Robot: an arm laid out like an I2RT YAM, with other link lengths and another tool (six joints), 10 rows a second.
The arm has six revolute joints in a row. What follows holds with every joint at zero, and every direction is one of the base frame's. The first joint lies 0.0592 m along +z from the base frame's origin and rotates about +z. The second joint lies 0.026 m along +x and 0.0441 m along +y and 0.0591 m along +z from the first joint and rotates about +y. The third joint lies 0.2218 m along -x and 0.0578 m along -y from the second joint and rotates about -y. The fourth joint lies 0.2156 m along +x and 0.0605 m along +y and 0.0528 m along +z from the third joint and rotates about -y. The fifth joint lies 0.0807 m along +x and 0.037 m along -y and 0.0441 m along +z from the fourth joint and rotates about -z. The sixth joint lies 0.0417 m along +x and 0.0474 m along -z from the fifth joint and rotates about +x. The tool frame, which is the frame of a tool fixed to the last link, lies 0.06 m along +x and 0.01 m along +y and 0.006 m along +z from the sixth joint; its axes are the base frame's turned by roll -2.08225, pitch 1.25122 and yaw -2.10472 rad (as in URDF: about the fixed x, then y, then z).
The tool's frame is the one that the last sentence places.
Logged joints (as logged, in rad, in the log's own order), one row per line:
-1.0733, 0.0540, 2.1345, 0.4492, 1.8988, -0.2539
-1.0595, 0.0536, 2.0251, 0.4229, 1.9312, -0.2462
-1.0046, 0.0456, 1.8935, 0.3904, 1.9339, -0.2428
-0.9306, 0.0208, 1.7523, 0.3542, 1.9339, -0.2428
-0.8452, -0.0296, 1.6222, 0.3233, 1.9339, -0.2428
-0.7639, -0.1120, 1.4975, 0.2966, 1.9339, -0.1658
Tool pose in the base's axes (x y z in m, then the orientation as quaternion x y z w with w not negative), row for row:
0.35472, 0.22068, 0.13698, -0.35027, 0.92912, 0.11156, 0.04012
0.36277, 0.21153, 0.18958, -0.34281, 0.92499, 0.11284, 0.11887
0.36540, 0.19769, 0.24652, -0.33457, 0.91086, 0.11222, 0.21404
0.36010, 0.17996, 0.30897, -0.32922, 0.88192, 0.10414, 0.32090
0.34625, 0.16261, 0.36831, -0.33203, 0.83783, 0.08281, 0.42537
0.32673, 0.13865, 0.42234, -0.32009, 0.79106, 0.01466, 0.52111
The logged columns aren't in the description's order. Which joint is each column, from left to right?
Columns, left to right: joint 4, joint 6, joint 2, joint 1, joint 3, joint 5.
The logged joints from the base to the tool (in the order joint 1, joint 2, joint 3, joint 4, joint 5, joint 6), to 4 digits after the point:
0.4492, 2.1345, 1.8988, -1.0733, -0.2539, 0.0540
0.4229, 2.0251, 1.9312, -1.0595, -0.2462, 0.0536
0.3904, 1.8935, 1.9339, -1.0046, -0.2428, 0.0456
0.3542, 1.7523, 1.9339, -0.9306, -0.2428, 0.0208
0.3233, 1.6222, 1.9339, -0.8452, -0.2428, -0.0296
0.2966, 1.4975, 1.9339, -0.7639, -0.1658, -0.1120

